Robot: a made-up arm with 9 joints. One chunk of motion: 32 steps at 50 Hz.
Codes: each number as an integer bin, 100 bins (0 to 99) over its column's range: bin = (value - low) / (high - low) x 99, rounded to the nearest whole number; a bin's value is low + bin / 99 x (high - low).
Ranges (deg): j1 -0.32..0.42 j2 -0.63..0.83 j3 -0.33..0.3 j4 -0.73..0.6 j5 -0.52..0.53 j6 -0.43..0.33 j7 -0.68..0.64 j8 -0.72..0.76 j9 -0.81..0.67
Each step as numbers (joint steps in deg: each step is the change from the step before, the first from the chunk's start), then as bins.
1 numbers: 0.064 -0.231 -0.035 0.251 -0.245 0.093 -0.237 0.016 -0.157
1 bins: 51 27 46 73 26 68 33 49 44
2 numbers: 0.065 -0.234 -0.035 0.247 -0.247 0.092 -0.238 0.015 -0.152
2 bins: 52 27 46 73 26 68 33 49 44
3 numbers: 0.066 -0.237 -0.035 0.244 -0.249 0.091 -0.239 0.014 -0.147
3 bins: 52 27 46 73 26 68 33 49 44
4 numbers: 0.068 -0.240 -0.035 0.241 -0.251 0.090 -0.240 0.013 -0.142
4 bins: 52 26 46 72 25 68 33 49 45
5 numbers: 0.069 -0.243 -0.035 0.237 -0.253 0.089 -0.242 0.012 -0.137
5 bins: 52 26 46 72 25 68 33 49 45
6 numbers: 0.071 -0.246 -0.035 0.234 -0.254 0.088 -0.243 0.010 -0.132
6 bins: 52 26 46 72 25 67 33 49 45
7 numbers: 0.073 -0.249 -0.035 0.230 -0.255 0.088 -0.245 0.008 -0.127
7 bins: 53 26 46 71 25 67 33 49 46
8 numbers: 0.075 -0.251 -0.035 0.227 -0.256 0.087 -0.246 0.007 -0.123
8 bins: 53 26 46 71 25 67 33 49 46
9 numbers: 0.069 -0.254 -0.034 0.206 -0.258 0.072 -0.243 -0.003 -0.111
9 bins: 52 25 47 70 25 65 33 48 47
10 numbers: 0.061 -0.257 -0.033 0.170 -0.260 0.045 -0.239 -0.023 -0.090
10 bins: 51 25 47 67 25 62 33 47 48
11 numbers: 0.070 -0.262 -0.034 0.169 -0.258 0.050 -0.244 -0.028 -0.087
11 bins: 52 25 47 67 25 63 33 46 48
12 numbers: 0.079 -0.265 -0.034 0.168 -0.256 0.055 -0.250 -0.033 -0.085
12 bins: 53 25 47 67 25 63 32 46 48
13 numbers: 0.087 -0.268 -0.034 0.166 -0.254 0.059 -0.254 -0.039 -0.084
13 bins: 54 25 47 67 25 64 32 46 49
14 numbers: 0.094 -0.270 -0.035 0.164 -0.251 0.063 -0.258 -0.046 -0.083
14 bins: 55 24 46 67 25 64 32 45 49
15 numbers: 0.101 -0.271 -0.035 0.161 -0.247 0.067 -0.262 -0.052 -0.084
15 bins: 56 24 46 66 26 65 31 45 49
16 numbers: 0.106 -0.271 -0.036 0.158 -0.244 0.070 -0.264 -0.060 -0.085
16 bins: 57 24 46 66 26 65 31 44 48
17 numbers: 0.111 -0.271 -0.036 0.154 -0.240 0.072 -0.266 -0.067 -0.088
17 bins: 58 24 46 66 26 65 31 44 48
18 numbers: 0.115 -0.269 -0.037 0.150 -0.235 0.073 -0.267 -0.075 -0.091
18 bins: 58 24 46 66 27 66 31 43 48
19 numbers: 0.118 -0.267 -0.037 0.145 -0.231 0.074 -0.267 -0.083 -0.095
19 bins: 59 25 46 65 27 66 31 43 48
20 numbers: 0.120 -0.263 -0.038 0.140 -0.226 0.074 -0.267 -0.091 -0.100
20 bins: 59 25 46 65 28 66 31 42 47
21 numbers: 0.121 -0.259 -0.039 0.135 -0.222 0.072 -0.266 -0.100 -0.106
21 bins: 59 25 46 64 28 65 31 41 47
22 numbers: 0.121 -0.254 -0.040 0.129 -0.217 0.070 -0.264 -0.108 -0.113
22 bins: 59 25 46 64 29 65 31 41 47
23 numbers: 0.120 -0.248 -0.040 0.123 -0.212 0.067 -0.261 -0.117 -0.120
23 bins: 59 26 46 63 29 65 31 40 46
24 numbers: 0.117 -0.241 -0.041 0.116 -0.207 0.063 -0.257 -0.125 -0.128
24 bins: 58 26 45 63 30 64 32 40 46
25 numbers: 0.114 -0.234 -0.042 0.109 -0.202 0.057 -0.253 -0.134 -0.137
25 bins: 58 27 45 62 30 63 32 39 45
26 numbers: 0.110 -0.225 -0.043 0.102 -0.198 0.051 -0.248 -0.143 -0.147
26 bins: 58 27 45 62 30 63 32 39 44
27 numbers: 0.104 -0.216 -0.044 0.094 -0.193 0.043 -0.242 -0.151 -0.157
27 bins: 57 28 45 61 31 62 33 38 44
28 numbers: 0.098 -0.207 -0.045 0.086 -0.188 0.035 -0.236 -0.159 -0.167
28 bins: 56 29 45 61 31 61 33 38 43
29 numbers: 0.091 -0.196 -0.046 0.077 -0.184 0.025 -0.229 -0.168 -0.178
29 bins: 55 29 45 60 32 59 34 37 42
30 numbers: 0.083 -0.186 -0.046 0.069 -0.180 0.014 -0.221 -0.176 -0.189
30 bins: 54 30 45 59 32 58 34 36 42
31 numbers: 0.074 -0.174 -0.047 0.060 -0.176 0.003 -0.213 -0.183 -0.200
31 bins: 53 31 44 59 32 56 35 36 41
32 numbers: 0.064 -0.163 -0.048 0.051 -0.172 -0.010 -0.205 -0.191 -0.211
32 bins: 51 32 44 58 33 55 36 35 40
